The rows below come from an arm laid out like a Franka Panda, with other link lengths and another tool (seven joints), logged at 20 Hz.
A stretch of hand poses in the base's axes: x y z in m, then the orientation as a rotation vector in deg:
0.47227 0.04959 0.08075 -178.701 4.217 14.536
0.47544 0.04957 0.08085 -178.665 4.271 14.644
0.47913 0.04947 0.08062 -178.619 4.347 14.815
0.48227 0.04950 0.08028 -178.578 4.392 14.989
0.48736 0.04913 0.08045 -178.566 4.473 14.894
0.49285 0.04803 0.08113 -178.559 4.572 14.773
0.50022 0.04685 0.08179 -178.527 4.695 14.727
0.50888 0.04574 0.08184 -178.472 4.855 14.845
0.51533 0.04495 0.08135 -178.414 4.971 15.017
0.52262 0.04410 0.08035 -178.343 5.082 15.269
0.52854 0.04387 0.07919 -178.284 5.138 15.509
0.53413 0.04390 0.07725 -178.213 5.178 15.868
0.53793 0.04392 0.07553 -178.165 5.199 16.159
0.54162 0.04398 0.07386 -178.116 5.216 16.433
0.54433 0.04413 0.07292 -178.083 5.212 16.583
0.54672 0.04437 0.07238 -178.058 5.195 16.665
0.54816 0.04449 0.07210 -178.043 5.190 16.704
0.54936 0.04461 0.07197 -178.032 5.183 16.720
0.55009 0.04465 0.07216 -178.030 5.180 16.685
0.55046 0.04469 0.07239 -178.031 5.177 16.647
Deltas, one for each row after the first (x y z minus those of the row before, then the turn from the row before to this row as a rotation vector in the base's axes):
0.00317 -0.00002 0.00010 0.025 0.070 -0.037
0.00369 -0.00010 -0.00023 0.029 0.111 -0.051
0.00314 0.00003 -0.00034 0.026 0.113 -0.031
0.00509 -0.00037 0.00017 0.012 -0.060 -0.054
0.00549 -0.00110 0.00068 0.007 -0.077 -0.065
0.00737 -0.00118 0.00066 0.025 -0.028 -0.082
0.00866 -0.00111 0.00005 0.034 0.078 -0.106
0.00645 -0.00079 -0.00049 0.037 0.112 -0.077
0.00729 -0.00085 -0.00100 0.045 0.164 -0.075
0.00592 -0.00023 -0.00116 0.038 0.155 -0.039
0.00559 0.00003 -0.00194 0.042 0.232 -0.028
0.00380 0.00002 -0.00172 0.025 0.188 -0.015
0.00369 0.00006 -0.00167 0.027 0.177 -0.012
0.00271 0.00015 -0.00094 0.022 0.097 0.001
0.00239 0.00024 -0.00054 0.020 0.053 0.009
0.00144 0.00012 -0.00028 0.012 0.025 0.002
0.00120 0.00012 -0.00013 0.010 0.011 0.003
0.00073 0.00004 0.00019 0.005 -0.022 0.001
0.00037 0.00004 0.00023 0.002 -0.024 0.001

